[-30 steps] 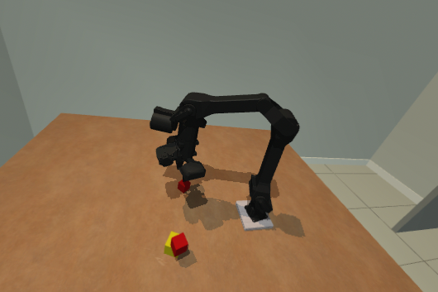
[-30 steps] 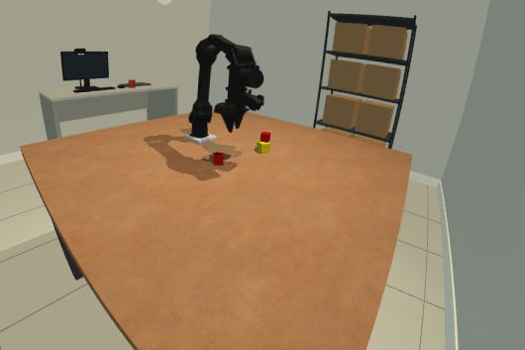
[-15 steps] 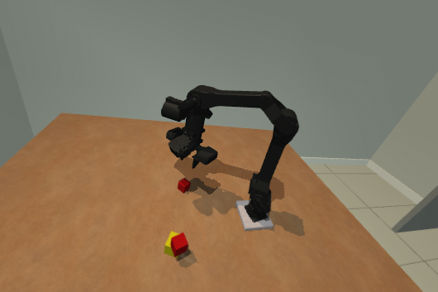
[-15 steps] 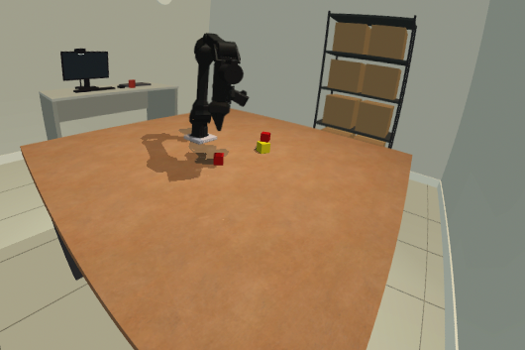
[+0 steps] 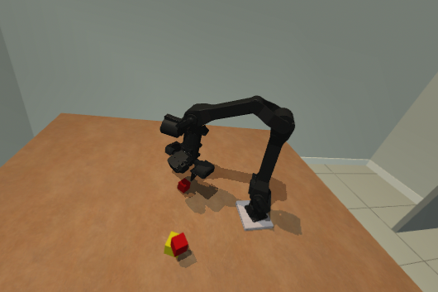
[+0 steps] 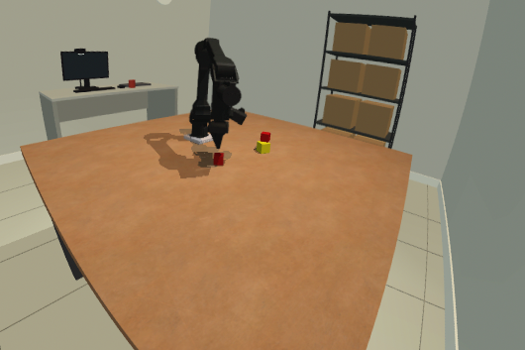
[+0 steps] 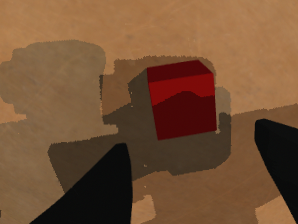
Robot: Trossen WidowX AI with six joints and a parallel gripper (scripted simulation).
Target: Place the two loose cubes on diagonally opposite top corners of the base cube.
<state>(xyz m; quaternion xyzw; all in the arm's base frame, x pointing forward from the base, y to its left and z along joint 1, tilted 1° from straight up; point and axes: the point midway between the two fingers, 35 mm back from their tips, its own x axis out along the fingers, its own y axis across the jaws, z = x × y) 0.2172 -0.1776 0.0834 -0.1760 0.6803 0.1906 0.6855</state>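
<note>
My gripper tip is 20 cm to the right of the yellow base cube, 8 cm short of it and 4 cm above it.
</note>
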